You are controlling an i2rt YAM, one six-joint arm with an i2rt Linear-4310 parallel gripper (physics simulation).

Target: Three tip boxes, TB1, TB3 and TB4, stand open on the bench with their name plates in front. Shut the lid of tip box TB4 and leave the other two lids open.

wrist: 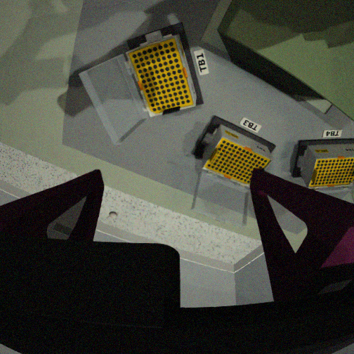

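Observation:
Tip box TB4 (333, 171) shows at the right edge, partly cut off, with its yellow tip grid uncovered; a faint clear strip of its lid shows below the grid. Tip box TB3 (237, 159) stands right of centre, its clear lid (220, 200) open toward the bottom of the view. Tip box TB1 (162, 75) stands at the upper middle, its clear lid (112, 97) open to the left. My gripper (176, 177) is open wide and empty, above the bench. Its right fingertip overlaps the lower right corner of TB3 in the view; TB4 lies to the right of that finger.
Name plates TB1 (201, 62), TB3 (250, 124) and TB4 (332, 133) lie beside their boxes. A large dark green-walled container (270, 65) fills the upper right corner. A grey mat (150, 137) lies under the boxes. A speckled strip (150, 220) runs along the bench's edge.

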